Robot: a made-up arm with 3 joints. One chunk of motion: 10 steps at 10 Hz.
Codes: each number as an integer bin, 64 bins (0 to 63) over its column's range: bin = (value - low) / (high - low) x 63, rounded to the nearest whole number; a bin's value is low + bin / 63 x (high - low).
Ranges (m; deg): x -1..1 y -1..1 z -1..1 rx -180..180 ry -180..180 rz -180..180
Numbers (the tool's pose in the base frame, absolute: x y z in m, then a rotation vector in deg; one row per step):
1: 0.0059 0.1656 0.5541 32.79 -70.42 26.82
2: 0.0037 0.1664 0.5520 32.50 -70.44 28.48
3: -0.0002 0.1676 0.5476 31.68 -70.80 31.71
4: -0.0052 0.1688 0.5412 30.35 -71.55 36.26
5: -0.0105 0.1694 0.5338 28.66 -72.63 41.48
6: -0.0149 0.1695 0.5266 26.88 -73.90 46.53
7: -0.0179 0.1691 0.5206 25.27 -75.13 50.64
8: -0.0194 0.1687 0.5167 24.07 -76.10 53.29
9: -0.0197 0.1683 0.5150 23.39 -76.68 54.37
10: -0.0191 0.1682 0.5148 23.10 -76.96 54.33
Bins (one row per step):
1: 32 37 49 37 19 36
2: 32 37 49 37 19 36
3: 31 37 49 37 19 37
4: 31 37 49 37 19 38
5: 31 37 48 37 19 39
6: 31 37 48 36 19 40
7: 31 37 48 36 18 40
8: 31 37 48 36 18 41
9: 31 37 48 36 18 41
10: 31 37 48 36 18 41

